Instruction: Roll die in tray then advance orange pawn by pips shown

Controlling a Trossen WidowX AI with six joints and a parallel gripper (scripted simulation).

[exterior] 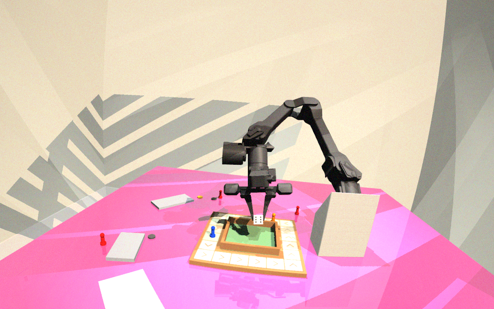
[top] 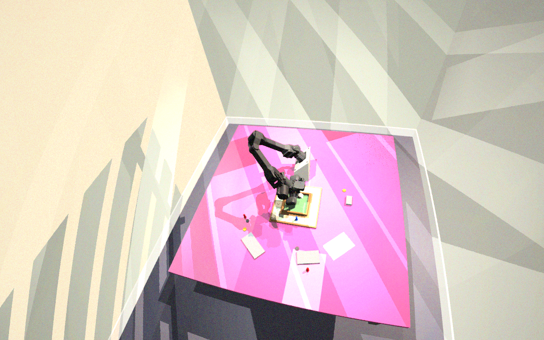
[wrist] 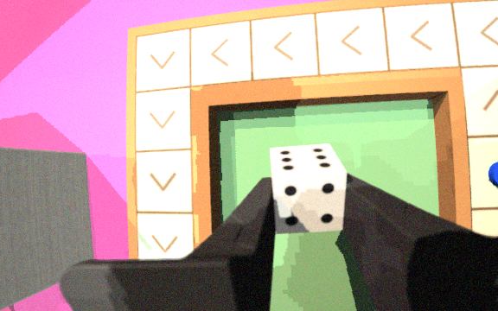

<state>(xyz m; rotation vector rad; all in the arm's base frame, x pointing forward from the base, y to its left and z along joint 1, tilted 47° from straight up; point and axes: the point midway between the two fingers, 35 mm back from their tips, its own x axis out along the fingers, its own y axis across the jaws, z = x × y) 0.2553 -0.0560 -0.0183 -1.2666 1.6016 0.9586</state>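
My gripper tip is 13 cm to the left of the orange pawn, 7 cm past it and 5 cm above it. Round my gripper tip: blue pawn: 12 cm ahead, 5 cm below, 2 cm to the right; green tray: 7 cm below, 2 cm to the right, 1 cm ahead; white die: right at my gripper tip.
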